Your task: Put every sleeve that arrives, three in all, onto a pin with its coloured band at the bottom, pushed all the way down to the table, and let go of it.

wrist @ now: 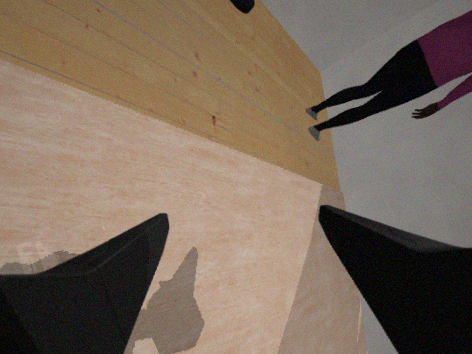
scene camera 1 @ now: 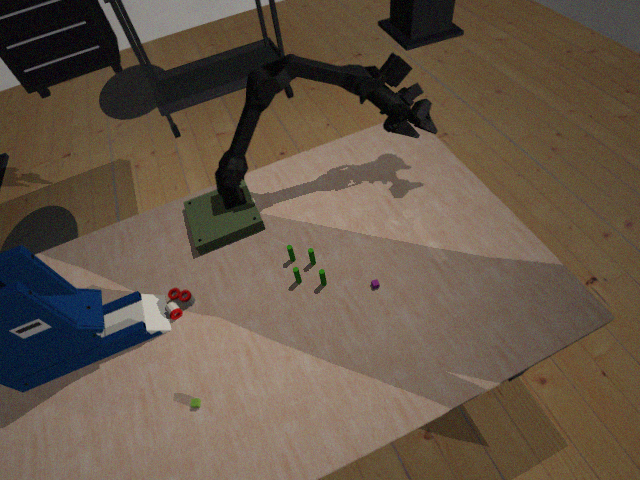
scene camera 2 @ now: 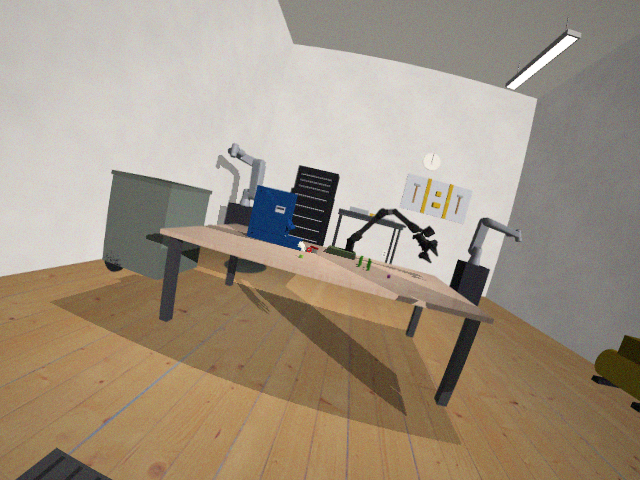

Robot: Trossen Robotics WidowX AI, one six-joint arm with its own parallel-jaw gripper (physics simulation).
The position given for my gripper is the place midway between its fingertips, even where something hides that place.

Observation:
My gripper [scene camera 1: 427, 134] is open and holds nothing.
My gripper also shows in the wrist view [wrist: 244, 216].

